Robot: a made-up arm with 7 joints.
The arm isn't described. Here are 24 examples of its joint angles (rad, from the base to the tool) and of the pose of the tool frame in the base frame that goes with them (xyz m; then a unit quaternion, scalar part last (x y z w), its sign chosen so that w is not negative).
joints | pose
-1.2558 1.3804 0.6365 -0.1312 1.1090 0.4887 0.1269 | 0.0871 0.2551 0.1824 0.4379 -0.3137 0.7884 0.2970
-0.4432 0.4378 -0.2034 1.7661 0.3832 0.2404 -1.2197 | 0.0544 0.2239 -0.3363 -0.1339 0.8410 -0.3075 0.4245
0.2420 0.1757 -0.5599 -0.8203 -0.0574 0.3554 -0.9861 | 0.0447 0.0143 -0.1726 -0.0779 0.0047 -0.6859 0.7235
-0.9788 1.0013 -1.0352 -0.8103 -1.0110 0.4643 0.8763 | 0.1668 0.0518 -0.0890 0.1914 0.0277 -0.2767 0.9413
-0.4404 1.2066 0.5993 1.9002 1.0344 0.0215 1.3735 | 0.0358 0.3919 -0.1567 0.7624 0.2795 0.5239 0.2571
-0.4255 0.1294 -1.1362 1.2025 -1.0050 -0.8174 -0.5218 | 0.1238 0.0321 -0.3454 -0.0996 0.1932 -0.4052 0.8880
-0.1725 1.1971 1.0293 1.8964 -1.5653 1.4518 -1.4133 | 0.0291 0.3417 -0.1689 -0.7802 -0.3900 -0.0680 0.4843
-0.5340 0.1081 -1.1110 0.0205 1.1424 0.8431 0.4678 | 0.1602 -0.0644 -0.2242 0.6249 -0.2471 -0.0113 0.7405
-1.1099 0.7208 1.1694 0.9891 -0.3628 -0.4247 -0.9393 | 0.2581 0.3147 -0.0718 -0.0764 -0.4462 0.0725 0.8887
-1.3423 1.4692 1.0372 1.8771 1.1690 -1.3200 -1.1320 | 0.1876 0.3460 0.0472 0.5587 -0.0292 -0.2703 0.7835
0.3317 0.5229 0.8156 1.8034 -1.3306 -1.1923 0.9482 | -0.2117 0.2449 -0.2126 -0.2546 0.0234 -0.9663 0.0305
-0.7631 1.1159 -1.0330 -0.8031 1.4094 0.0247 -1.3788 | 0.1478 0.0754 -0.0926 0.9239 0.0303 -0.3755 0.0673
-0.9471 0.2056 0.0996 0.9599 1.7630 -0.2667 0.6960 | 0.3212 0.0661 -0.2098 0.7427 -0.2690 -0.0068 0.6132
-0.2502 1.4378 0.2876 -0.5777 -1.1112 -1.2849 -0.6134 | 0.1100 0.1929 0.0575 0.2091 -0.6959 -0.4872 0.4845
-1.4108 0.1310 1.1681 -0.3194 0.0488 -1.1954 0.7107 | 0.1913 0.1397 0.0166 -0.2429 -0.8303 0.4940 0.0867
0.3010 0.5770 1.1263 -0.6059 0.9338 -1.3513 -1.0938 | 0.0189 0.2001 -0.0915 0.8834 0.1886 -0.3759 0.2067
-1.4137 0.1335 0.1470 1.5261 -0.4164 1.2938 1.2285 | 0.3206 0.0079 -0.1698 0.3404 0.6705 0.2860 0.5940
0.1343 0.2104 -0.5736 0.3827 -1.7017 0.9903 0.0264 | -0.0159 0.0101 -0.3090 -0.5692 0.7165 -0.1758 0.3630
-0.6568 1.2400 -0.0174 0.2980 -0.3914 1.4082 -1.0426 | 0.2070 0.3065 -0.0588 -0.0604 0.5602 -0.1026 0.8197
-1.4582 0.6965 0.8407 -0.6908 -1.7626 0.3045 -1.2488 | 0.1287 0.1597 0.1161 0.2434 -0.6886 -0.6734 0.1147
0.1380 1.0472 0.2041 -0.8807 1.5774 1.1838 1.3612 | 0.0794 0.1985 -0.0301 -0.4918 0.5656 -0.6612 0.0321
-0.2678 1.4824 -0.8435 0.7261 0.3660 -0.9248 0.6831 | 0.1098 0.3244 -0.1376 0.6657 -0.0003 -0.2843 0.6900
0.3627 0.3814 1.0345 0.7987 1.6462 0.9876 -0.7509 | -0.1546 0.2854 -0.2115 0.1648 0.9417 0.2722 0.1092
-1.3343 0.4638 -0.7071 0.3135 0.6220 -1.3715 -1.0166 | 0.2699 -0.0189 -0.0458 -0.6707 0.4365 0.5995 0.0155
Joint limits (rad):
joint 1: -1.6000..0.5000
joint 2: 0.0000..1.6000
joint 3: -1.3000..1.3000
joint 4: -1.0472..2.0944
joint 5: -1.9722..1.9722
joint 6: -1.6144..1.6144
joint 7: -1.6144..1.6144
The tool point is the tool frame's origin. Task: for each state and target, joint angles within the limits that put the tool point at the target. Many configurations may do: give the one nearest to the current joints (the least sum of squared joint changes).
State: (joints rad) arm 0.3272 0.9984 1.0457 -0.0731 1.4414 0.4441 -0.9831
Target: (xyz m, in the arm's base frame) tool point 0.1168 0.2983 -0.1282
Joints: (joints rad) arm -0.0599 0.7136 0.6130 0.0596 1.4219 0.3100 -0.9831
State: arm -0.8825 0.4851 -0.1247 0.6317 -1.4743 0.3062 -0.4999
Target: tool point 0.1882 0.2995 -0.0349
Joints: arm -0.3999 1.0021 0.5874 0.1522 -1.4907 0.1149 -0.4999
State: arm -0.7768 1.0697 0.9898 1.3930 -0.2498 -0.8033 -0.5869
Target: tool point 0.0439 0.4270 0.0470
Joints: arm -0.3792 1.6000 1.1996 1.5211 -0.3638 -0.3842 -0.5869
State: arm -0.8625 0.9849 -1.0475 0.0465 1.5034 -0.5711 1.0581
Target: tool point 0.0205 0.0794 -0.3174
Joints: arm -0.2522 0.6047 -1.3000 0.3262 1.5577 -0.5810 1.0581
